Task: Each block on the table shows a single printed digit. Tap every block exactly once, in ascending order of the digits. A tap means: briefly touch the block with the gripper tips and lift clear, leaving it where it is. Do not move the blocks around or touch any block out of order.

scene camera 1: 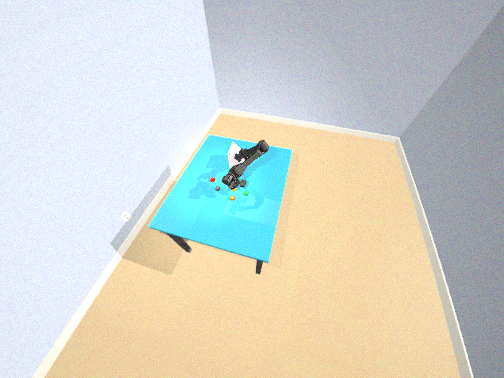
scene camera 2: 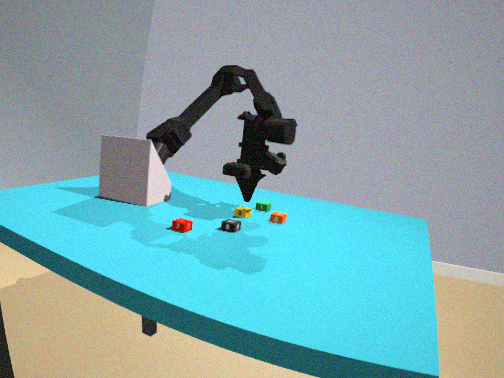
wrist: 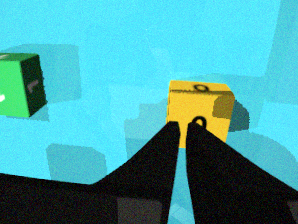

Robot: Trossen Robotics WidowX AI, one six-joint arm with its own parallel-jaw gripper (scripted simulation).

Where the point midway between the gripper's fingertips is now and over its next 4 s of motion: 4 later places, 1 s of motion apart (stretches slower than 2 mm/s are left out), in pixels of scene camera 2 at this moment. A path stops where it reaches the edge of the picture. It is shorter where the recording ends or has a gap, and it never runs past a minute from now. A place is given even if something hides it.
My gripper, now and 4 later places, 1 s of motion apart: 247, 201; 267, 169; 263, 204; 266, 165; 186, 190
